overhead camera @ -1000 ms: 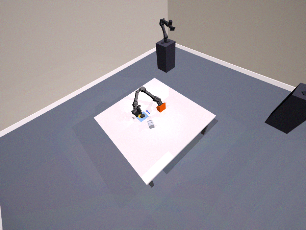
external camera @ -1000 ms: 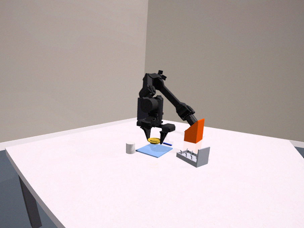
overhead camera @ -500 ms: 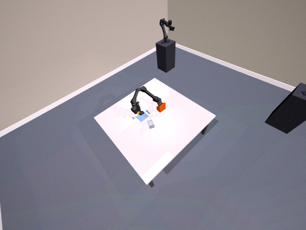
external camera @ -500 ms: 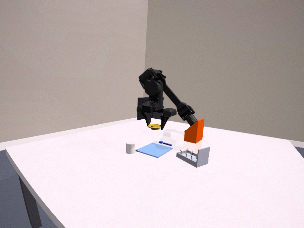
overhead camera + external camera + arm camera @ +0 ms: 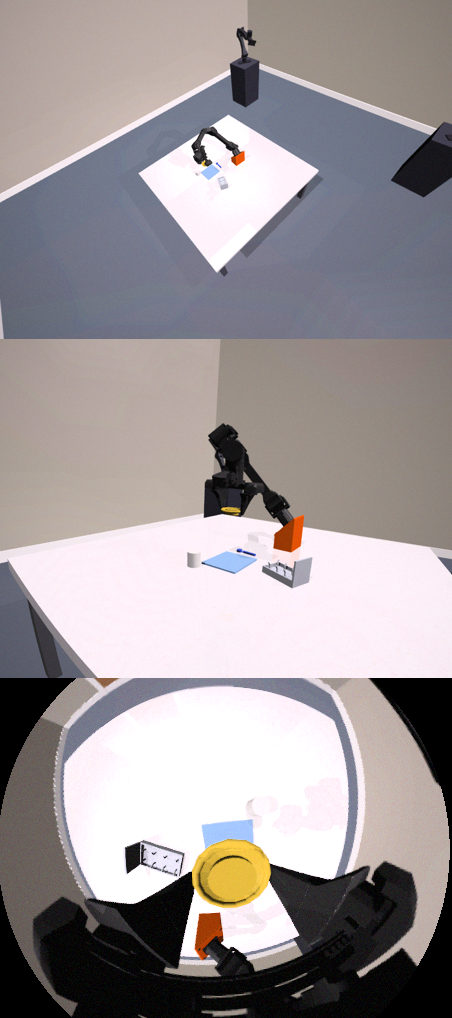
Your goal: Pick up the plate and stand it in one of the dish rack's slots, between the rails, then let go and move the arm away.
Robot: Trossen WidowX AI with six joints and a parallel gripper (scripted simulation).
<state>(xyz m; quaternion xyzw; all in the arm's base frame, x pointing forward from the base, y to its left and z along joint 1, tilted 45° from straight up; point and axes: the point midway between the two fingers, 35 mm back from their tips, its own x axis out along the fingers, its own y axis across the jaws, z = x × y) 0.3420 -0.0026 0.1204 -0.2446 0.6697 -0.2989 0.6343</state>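
The grey dish rack lies 3 cm behind my gripper tip, 18 cm to the left of it and 15 cm below it. Round my gripper tip: blue spoon: 15 cm behind, 3 cm to the right, 17 cm below; then yellow plate: 1 cm above; then grey cup: 7 cm ahead, 9 cm to the right, 15 cm below.
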